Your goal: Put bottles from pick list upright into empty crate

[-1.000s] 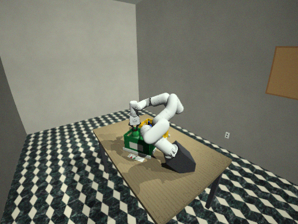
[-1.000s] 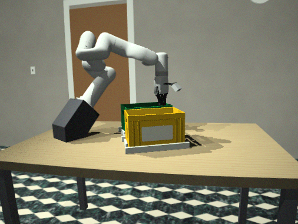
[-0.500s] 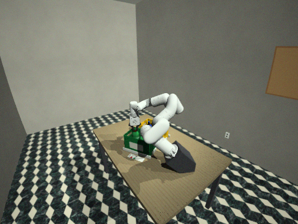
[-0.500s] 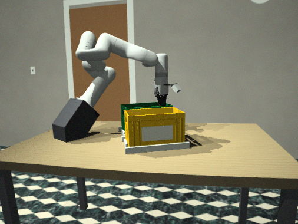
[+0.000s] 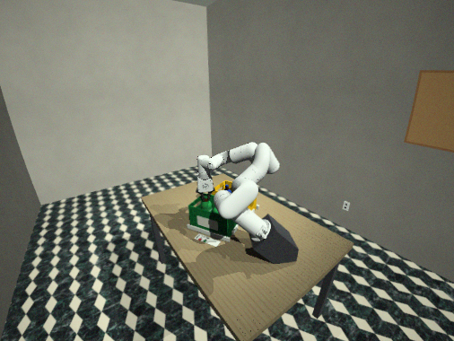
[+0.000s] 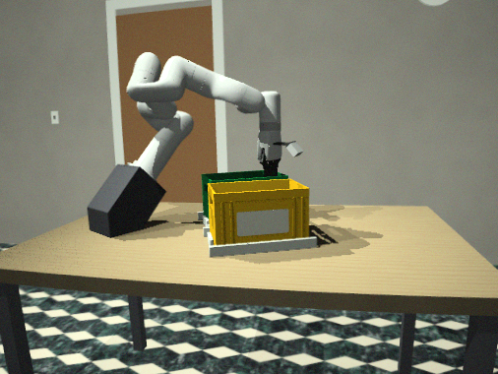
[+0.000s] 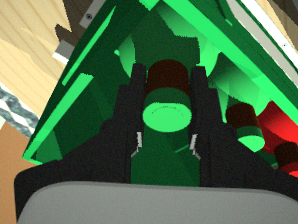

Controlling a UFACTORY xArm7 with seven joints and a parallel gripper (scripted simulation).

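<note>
Now: the green-capped bottle 60 mm behind my hand, 60 mm to the right of it and 90 mm below it. The rest, counted from my hand: red bottle: 130 mm behind, 120 mm to the right, 90 mm below; then green crate: 100 mm behind, 30 mm to the right, 90 mm below; then yellow crate: 50 mm ahead, 220 mm to the right, 90 mm below.
</note>
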